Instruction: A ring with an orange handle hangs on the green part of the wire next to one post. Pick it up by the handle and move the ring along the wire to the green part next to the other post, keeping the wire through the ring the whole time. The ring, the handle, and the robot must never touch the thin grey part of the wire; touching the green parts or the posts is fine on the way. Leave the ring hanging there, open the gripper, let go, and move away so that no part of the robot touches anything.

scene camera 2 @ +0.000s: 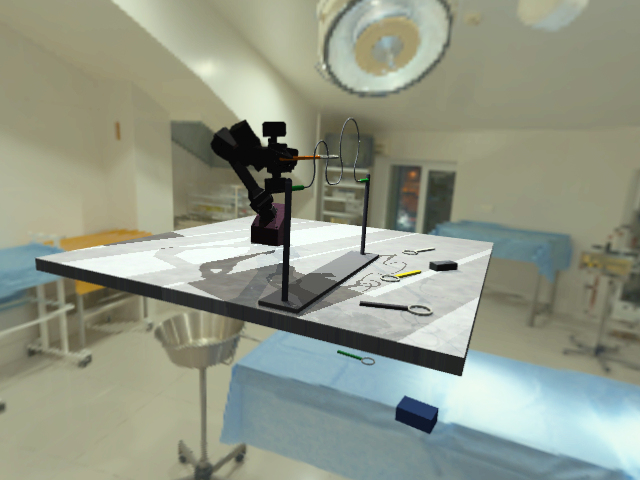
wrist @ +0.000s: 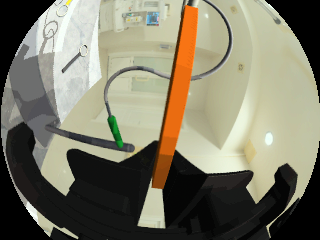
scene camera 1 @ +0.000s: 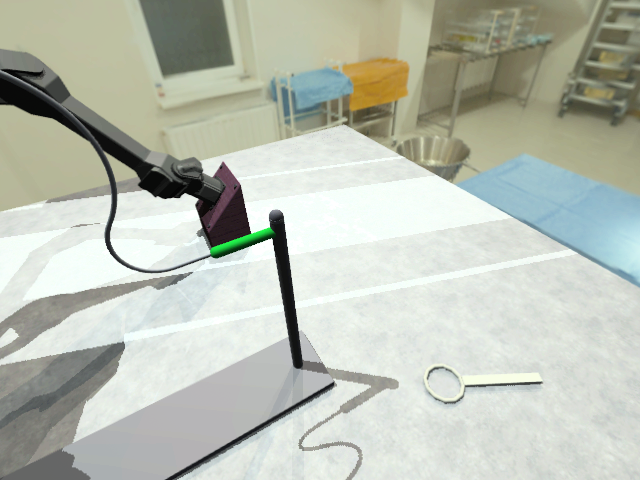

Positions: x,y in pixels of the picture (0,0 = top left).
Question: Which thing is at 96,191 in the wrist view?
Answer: The gripper.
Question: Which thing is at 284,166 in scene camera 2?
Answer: The gripper.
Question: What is the gripper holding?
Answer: A ring.
